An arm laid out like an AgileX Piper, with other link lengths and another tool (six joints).
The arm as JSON. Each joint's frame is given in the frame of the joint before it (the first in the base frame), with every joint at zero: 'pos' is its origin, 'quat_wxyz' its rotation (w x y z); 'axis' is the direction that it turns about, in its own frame. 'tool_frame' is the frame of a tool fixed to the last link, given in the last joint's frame.
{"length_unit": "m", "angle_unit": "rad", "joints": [
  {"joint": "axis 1", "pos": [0.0, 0.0, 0.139], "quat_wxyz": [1.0, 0.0, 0.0, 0.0], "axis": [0.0, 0.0, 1.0]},
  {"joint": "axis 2", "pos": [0.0, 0.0, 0.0], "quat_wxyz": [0.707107, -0.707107, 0.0, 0.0], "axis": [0.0, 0.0, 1.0]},
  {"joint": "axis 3", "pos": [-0.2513, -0.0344, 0.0], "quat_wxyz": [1.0, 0.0, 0.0, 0.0], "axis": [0.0, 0.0, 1.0]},
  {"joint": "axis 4", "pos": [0.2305, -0.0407, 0.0], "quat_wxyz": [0.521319, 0.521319, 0.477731, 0.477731], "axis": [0.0, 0.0, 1.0]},
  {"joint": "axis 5", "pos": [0.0, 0.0, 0.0], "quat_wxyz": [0.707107, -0.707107, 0.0, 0.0], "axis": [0.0, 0.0, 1.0]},
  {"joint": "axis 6", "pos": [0.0, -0.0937, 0.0], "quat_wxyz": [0.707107, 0.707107, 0.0, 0.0], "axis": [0.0, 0.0, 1.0]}
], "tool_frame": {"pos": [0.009, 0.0, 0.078], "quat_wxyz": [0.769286, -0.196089, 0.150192, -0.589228]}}
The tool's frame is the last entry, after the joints.
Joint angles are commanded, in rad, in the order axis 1, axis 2, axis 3, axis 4, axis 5, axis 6. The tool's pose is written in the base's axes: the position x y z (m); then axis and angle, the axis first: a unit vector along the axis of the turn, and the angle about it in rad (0 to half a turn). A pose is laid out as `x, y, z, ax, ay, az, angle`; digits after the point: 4 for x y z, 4 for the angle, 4 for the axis.
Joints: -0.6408 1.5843 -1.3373 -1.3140 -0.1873 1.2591
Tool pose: 0.3695, -0.2375, 0.3452, -0.4333, 0.8269, -0.3586, 2.4805
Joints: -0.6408 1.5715 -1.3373 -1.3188 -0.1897 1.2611
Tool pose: 0.3675, -0.2355, 0.3507, -0.4348, 0.8235, -0.3644, 2.4762
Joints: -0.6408 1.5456 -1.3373 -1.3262 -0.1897 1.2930
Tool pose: 0.3631, -0.2319, 0.3617, -0.4293, 0.8239, -0.3701, 2.4487
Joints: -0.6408 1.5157 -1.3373 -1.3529 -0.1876 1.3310
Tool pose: 0.3575, -0.2278, 0.3735, -0.4264, 0.8214, -0.3788, 2.4315
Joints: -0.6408 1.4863 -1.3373 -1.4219 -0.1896 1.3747
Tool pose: 0.3519, -0.2230, 0.3837, -0.4336, 0.8118, -0.3912, 2.4422
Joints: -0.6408 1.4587 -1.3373 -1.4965 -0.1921 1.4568
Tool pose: 0.3466, -0.2181, 0.3927, -0.4339, 0.8097, -0.3952, 2.4306
